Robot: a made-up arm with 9 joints. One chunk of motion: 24 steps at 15 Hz.
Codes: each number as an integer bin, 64 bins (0 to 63) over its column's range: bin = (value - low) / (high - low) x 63, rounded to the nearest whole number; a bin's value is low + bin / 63 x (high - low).
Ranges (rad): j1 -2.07..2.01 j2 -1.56..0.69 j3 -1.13..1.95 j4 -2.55..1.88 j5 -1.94..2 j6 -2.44..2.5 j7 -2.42..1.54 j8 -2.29..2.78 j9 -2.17..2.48
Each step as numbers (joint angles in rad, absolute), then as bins.
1 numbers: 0.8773 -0.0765 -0.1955 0.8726 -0.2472 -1.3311 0.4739 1.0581 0.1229
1 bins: 46 42 19 49 27 14 46 42 31
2 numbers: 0.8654 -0.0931 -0.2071 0.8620 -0.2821 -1.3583 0.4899 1.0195 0.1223
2 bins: 45 41 19 49 27 14 46 41 31
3 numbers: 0.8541 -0.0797 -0.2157 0.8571 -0.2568 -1.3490 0.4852 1.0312 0.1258
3 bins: 45 41 19 48 27 14 46 41 31
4 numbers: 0.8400 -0.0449 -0.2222 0.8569 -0.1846 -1.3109 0.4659 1.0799 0.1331
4 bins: 45 42 19 48 28 14 46 42 31
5 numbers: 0.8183 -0.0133 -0.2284 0.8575 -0.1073 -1.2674 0.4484 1.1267 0.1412
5 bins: 45 43 18 48 29 15 46 42 31
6 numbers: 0.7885 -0.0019 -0.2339 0.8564 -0.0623 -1.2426 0.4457 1.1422 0.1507
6 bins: 44 44 18 48 30 15 46 43 31
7 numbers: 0.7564 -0.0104 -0.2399 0.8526 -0.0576 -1.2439 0.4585 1.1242 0.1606
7 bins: 44 43 18 48 30 15 46 42 32
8 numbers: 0.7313 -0.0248 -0.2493 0.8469 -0.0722 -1.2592 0.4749 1.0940 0.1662
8 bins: 43 43 18 48 30 15 46 42 32
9 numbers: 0.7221 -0.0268 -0.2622 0.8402 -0.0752 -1.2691 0.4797 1.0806 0.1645
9 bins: 43 43 18 48 30 15 46 42 32
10 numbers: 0.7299 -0.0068 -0.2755 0.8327 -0.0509 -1.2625 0.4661 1.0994 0.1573
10 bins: 43 43 17 48 30 15 46 42 32
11 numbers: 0.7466 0.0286 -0.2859 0.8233 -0.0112 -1.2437 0.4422 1.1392 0.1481
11 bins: 43 44 17 48 31 15 46 43 31
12 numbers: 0.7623 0.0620 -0.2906 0.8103 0.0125 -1.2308 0.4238 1.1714 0.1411
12 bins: 44 45 17 48 31 15 45 43 31
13 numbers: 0.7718 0.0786 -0.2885 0.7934 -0.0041 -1.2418 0.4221 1.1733 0.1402
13 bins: 44 46 17 48 31 15 45 43 31
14 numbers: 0.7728 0.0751 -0.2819 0.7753 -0.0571 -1.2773 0.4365 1.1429 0.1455
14 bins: 44 46 17 47 30 15 45 43 31
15 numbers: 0.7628 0.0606 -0.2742 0.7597 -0.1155 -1.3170 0.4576 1.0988 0.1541
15 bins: 44 45 18 47 29 14 46 42 31
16 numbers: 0.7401 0.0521 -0.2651 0.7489 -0.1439 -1.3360 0.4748 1.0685 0.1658
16 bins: 43 45 18 47 29 14 46 42 32
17 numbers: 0.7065 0.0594 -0.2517 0.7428 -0.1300 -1.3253 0.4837 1.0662 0.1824
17 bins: 43 45 18 47 29 14 46 42 32
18 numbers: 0.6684 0.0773 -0.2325 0.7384 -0.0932 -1.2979 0.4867 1.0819 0.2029
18 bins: 42 46 18 47 30 15 46 42 32
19 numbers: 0.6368 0.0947 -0.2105 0.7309 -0.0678 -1.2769 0.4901 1.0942 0.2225
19 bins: 42 46 19 47 30 15 46 42 32
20 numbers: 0.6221 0.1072 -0.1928 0.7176 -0.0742 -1.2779 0.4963 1.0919 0.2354
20 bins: 42 47 19 46 30 15 46 42 33
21 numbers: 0.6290 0.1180 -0.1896 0.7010 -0.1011 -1.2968 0.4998 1.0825 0.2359
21 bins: 42 47 19 46 29 15 46 42 33
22 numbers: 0.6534 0.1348 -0.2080 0.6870 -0.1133 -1.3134 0.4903 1.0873 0.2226
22 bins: 42 47 19 46 29 14 46 42 32
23 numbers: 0.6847 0.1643 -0.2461 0.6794 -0.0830 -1.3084 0.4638 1.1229 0.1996
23 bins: 43 48 18 46 30 14 46 42 32
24 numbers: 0.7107 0.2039 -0.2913 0.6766 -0.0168 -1.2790 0.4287 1.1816 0.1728
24 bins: 43 49 17 46 31 15 45 43 32
